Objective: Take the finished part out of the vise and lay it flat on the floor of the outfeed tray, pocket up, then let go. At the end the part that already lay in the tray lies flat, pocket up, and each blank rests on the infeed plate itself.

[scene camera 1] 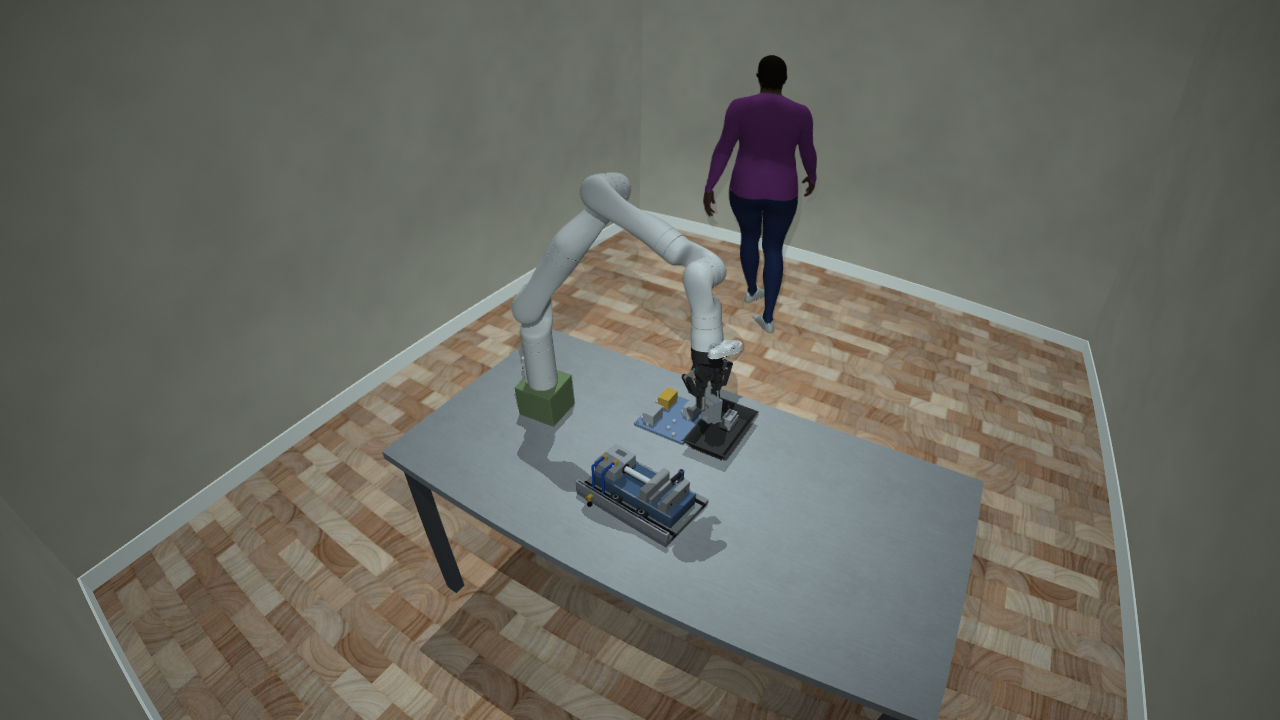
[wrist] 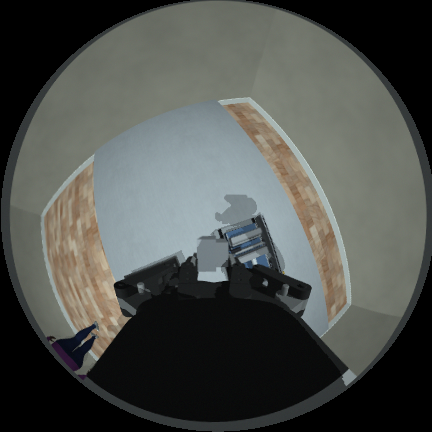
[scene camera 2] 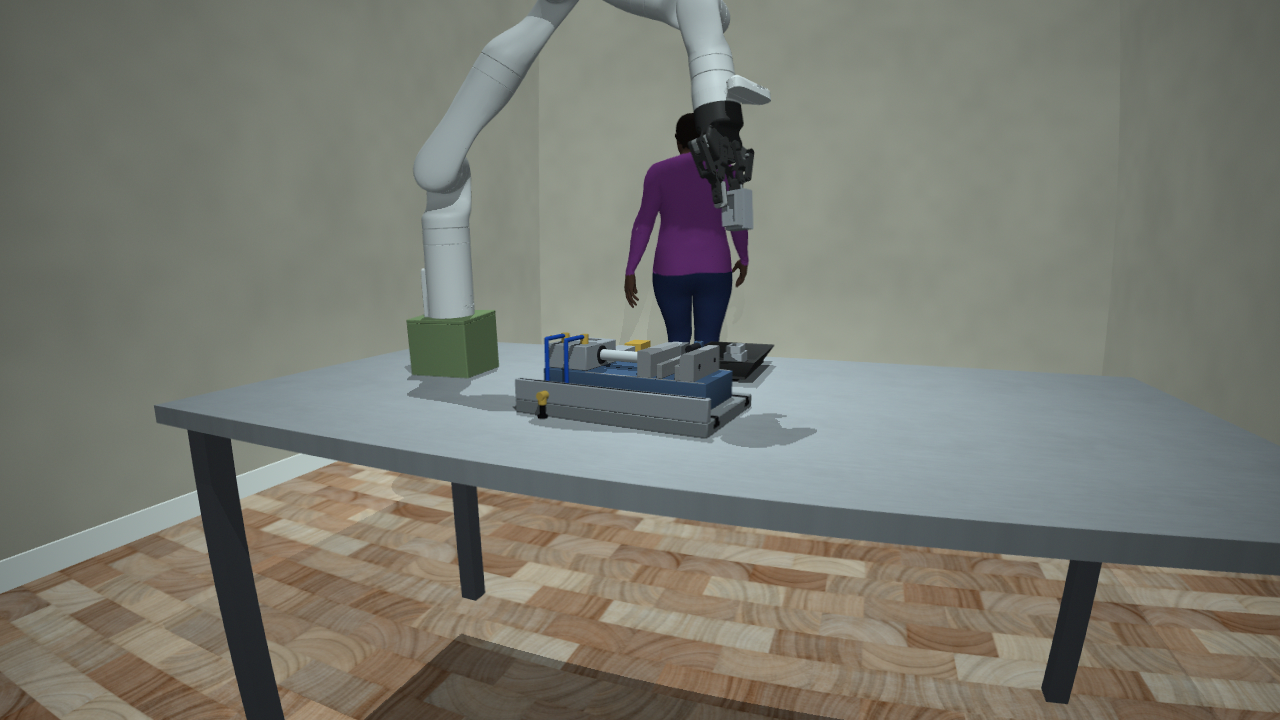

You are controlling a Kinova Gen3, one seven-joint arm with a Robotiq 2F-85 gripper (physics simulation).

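Seen in the pictures: gripper, fingertip midpoint: [scene camera 1: 708,406] [wrist: 212,259] [scene camera 2: 730,208]; arm's base, origin of the base link: [scene camera 1: 542,381] [scene camera 2: 451,314].
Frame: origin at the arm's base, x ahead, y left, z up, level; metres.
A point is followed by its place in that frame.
Note:
My gripper [scene camera 1: 709,399] @(z 0.185, x 0.562, y -0.099 m) [scene camera 2: 723,191] @(z 0.185, x 0.562, y -0.099 m) [wrist: 212,259] @(z 0.185, x 0.562, y -0.099 m) is shut on the finished part [scene camera 1: 713,411] @(z 0.190, x 0.582, y -0.118 m) [scene camera 2: 739,210] @(z 0.180, x 0.579, y -0.123 m) [wrist: 212,254] @(z 0.213, x 0.572, y -0.104 m), a light grey block held upright and clear of the table. In scene camera 1 it overlaps the black outfeed tray [scene camera 1: 738,436] @(z -0.079, x 0.592, y 0.127 m) [scene camera 2: 760,356] @(z -0.072, x 0.597, y 0.091 m). The other grey part [scene camera 1: 730,418] @(z -0.081, x 0.540, y 0.197 m) [scene camera 2: 737,351] @(z -0.077, x 0.544, y 0.169 m) is in the tray; its tilt is too small to tell. The vise [scene camera 1: 657,492] [scene camera 2: 662,380] @(z -0.055, x 0.495, y -0.258 m) [wrist: 245,245] @(z -0.054, x 0.506, y -0.200 m) shows no part between its jaws. On the blue infeed plate [scene camera 1: 657,428] @(z -0.106, x 0.351, y 0.080 m) are grey blanks, one [scene camera 1: 653,417] @(z -0.077, x 0.332, y 0.089 m) at the left, another [scene camera 1: 691,409] @(z -0.073, x 0.420, y 0.172 m) beside the gripper; their exact seating is unclear.
A yellow block [scene camera 1: 667,396] @(z -0.071, x 0.329, y 0.194 m) [scene camera 2: 638,344] @(z -0.072, x 0.336, y 0.177 m) is at the infeed plate's back edge. Blue hoses [scene camera 1: 597,471] [scene camera 2: 547,356] @(z -0.033, x 0.318, y -0.241 m) rise at the vise's left end. The green arm base [scene camera 1: 544,399] @(z -0.009, x 0.049, y -0.064 m) [scene camera 2: 452,344] @(z -0.050, x 0.038, y -0.061 m) is at the left. A person [scene camera 1: 765,152] [scene camera 2: 684,223] stands behind the table.

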